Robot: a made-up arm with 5 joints. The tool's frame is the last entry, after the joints.
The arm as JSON. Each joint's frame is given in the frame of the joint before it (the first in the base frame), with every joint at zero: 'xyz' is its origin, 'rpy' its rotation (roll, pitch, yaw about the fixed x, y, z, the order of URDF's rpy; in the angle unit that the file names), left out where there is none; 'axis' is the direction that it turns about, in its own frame. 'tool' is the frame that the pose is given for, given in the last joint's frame.
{
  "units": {
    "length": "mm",
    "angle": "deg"
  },
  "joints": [
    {
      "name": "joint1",
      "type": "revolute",
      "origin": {
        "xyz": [
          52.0,
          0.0,
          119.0
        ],
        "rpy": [
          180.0,
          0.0,
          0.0
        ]
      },
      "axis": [
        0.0,
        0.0,
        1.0
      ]
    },
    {
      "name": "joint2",
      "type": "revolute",
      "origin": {
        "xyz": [
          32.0,
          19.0,
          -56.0
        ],
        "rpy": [
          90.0,
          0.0,
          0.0
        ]
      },
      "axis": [
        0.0,
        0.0,
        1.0
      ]
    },
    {
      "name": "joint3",
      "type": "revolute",
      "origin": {
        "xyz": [
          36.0,
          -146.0,
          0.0
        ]
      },
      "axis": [
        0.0,
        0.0,
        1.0
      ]
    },
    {
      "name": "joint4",
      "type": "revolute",
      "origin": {
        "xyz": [
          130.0,
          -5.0,
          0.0
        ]
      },
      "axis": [
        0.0,
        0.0,
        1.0
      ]
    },
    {
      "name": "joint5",
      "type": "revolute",
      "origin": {
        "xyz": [
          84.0,
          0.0,
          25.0
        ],
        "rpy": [
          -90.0,
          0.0,
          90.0
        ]
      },
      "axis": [
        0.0,
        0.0,
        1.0
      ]
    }
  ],
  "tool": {
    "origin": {
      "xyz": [
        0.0,
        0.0,
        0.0
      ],
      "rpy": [
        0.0,
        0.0,
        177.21
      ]
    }
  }
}
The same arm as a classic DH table. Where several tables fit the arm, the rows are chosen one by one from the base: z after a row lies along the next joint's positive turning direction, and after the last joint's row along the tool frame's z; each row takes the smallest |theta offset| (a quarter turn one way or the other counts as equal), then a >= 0, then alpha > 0; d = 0 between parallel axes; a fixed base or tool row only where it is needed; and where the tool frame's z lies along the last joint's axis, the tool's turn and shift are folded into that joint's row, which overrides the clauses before.
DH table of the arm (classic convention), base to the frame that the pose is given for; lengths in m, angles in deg. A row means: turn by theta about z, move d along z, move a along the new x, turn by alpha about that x. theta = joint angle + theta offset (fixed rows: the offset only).
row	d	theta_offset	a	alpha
base (fixed)	0.0000	0.00	0.0520	180.00
joint1	-0.1750	0.00	0.0320	90.00
joint2	0.0000	-76.15	0.1504	0.00
joint3	0.0000	73.95	0.1301	0.00
joint4	0.0060	-87.80	0.0000	90.00
joint5	-0.0840	-2.79	0.0000	0.00

